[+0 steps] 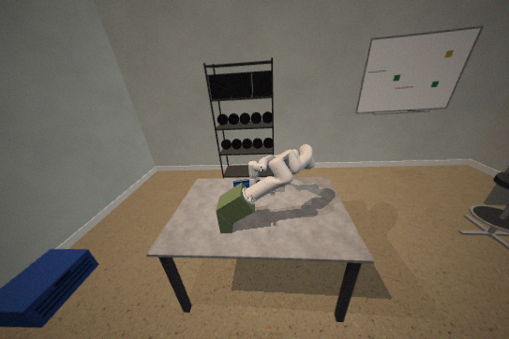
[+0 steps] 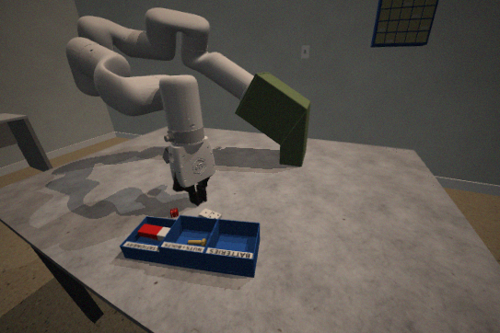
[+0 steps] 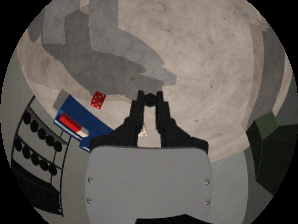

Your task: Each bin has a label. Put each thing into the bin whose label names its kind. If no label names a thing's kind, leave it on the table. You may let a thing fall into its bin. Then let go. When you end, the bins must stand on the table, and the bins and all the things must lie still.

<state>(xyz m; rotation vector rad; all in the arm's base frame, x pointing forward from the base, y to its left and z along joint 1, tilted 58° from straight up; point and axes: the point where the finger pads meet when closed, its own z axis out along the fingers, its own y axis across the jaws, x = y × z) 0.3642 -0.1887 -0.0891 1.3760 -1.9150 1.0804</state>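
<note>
My gripper is now 140 mm short of the blue bin and 80 mm to the right of it. Also, from my hand: white domino: 60 mm to the left, 40 mm ahead, 20 mm below; black nut: 20 mm below; red die: 70 mm ahead, 30 mm to the right, 10 mm below.
</note>
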